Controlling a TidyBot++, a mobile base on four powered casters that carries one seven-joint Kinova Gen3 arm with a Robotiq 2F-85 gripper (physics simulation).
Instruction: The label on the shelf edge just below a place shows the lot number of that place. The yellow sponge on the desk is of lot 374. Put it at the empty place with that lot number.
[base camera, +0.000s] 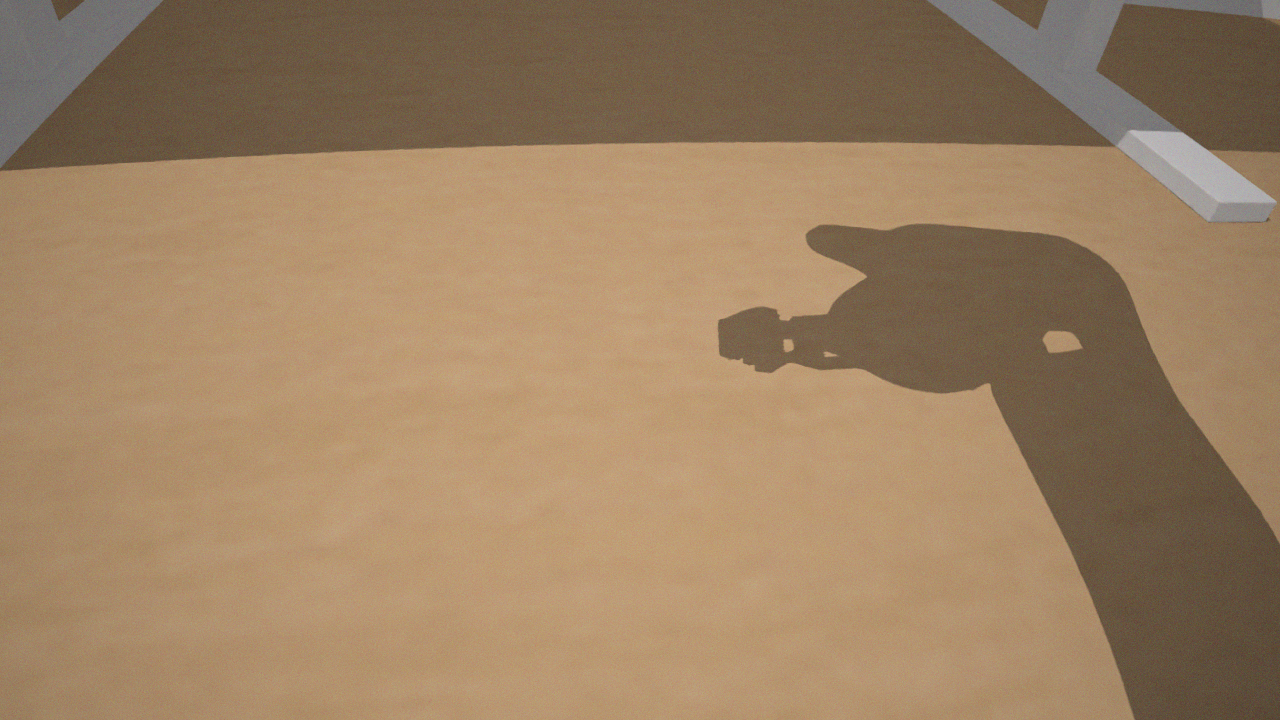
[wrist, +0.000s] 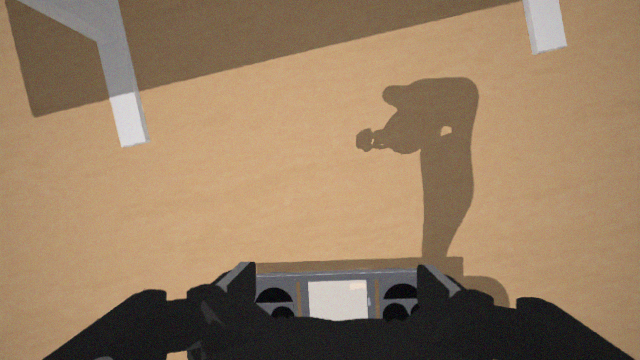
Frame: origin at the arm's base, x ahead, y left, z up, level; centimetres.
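Where they show: gripper, fingertip midpoint: (wrist: 335, 281).
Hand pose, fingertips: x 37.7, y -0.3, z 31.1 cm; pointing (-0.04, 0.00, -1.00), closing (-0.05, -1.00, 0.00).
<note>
After its pixels a point has its place.
My gripper (wrist: 335, 281) {x 37.7, y -0.3, z 31.1 cm} is open and empty, at the bottom of the wrist view. It hangs over the front part of my own base, which shows between and below the fingers. The desk shows in part, by its white legs and feet at the top of both views. The yellow sponge, the desk top, the shelf and its lot labels do not show in either view.
A white foot (base camera: 1197, 176) (wrist: 546, 27) stands ahead on the right. Another foot (wrist: 129, 120) stands on the left in the wrist view. My base (wrist: 337, 299) {x 7.0, y 0.1, z -30.7 cm} is at the bottom. The arm's shadow lies on the wood-coloured floor (base camera: 402, 402) {x 43.1, y 12.5, z -39.7 cm} (wrist: 250, 175) {x 42.2, y 24.8, z -39.6 cm}.
</note>
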